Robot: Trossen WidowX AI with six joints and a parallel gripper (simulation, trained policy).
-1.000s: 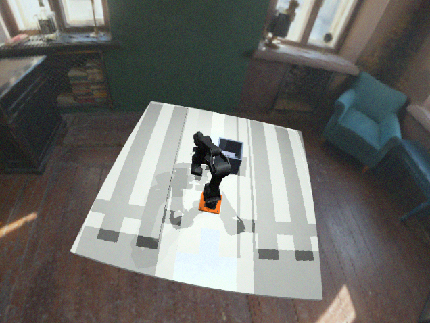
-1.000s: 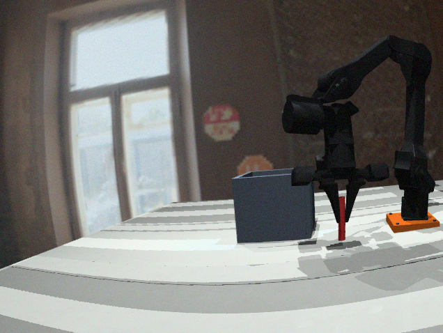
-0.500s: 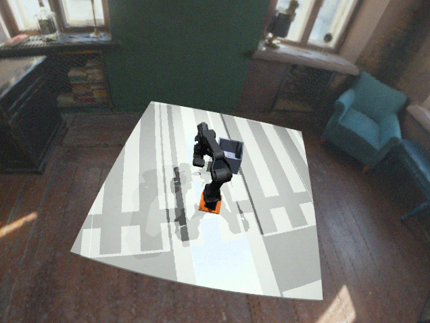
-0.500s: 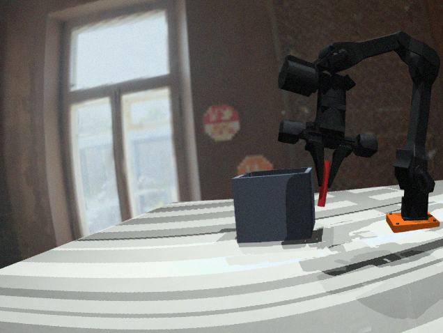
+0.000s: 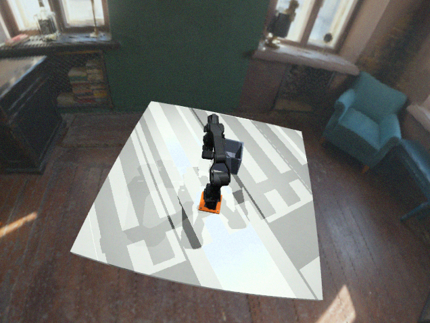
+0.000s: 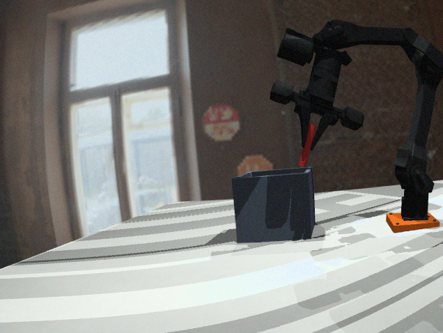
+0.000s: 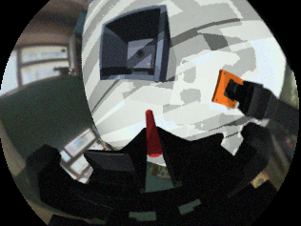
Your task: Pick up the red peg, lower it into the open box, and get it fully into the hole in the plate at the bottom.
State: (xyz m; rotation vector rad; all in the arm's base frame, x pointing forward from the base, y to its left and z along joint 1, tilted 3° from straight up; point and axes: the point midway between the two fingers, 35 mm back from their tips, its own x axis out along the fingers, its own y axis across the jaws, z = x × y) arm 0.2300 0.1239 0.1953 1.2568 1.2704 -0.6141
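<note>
Right now my gripper tip is 11 cm short of the plate, 13 cm to the left of it and 14 cm above it. Round my gripper tip: red peg: 1 cm to the right, 1 cm above.
</note>
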